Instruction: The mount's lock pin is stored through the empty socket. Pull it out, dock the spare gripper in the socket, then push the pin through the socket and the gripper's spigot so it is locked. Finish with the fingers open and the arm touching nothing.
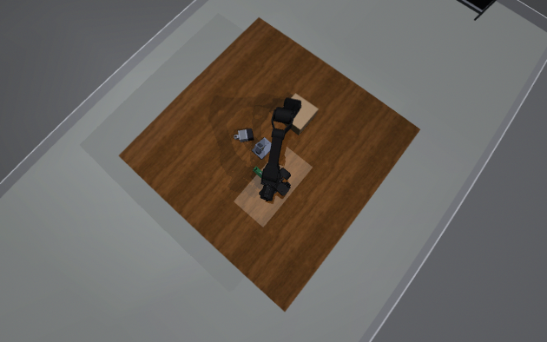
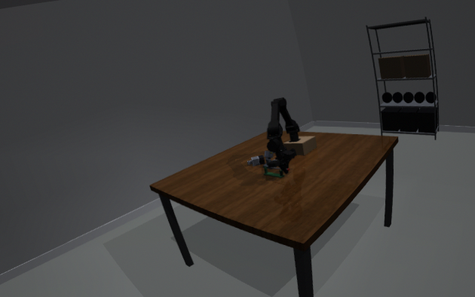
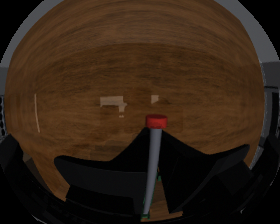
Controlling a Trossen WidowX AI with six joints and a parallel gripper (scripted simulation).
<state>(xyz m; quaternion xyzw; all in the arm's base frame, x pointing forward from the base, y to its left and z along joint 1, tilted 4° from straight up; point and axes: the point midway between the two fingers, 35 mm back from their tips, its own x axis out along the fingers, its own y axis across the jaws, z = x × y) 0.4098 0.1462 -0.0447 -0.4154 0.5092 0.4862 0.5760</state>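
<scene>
The green rack lies 10 cm to the right of my gripper tip and 2 cm behind it. From my gripper tip the other things lie so: grey mount: 19 cm to the right, 15 cm behind, 2 cm above; spare gripper: 33 cm to the right, 16 cm behind.
</scene>
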